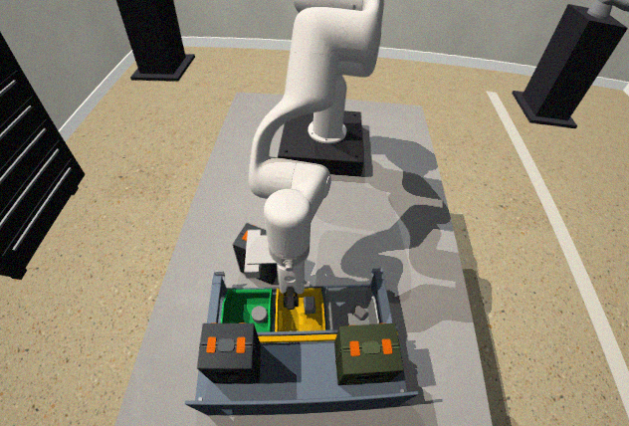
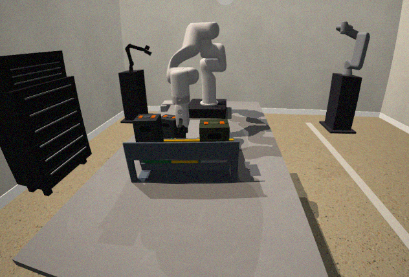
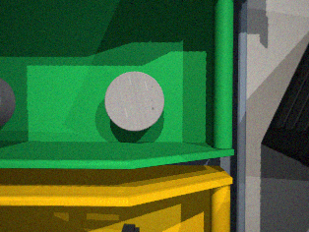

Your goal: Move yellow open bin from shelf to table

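Now: the yellow open bin 8 cm ahead of my hand, 3 cm to the left of it and 3 cm below it. The rest, counted from my hand: green bin: 9 cm ahead, 8 cm to the right, 3 cm below; then grey shelf: 10 cm ahead, 3 cm to the left; then yellow bar: 13 cm ahead, 3 cm to the left, 4 cm above.
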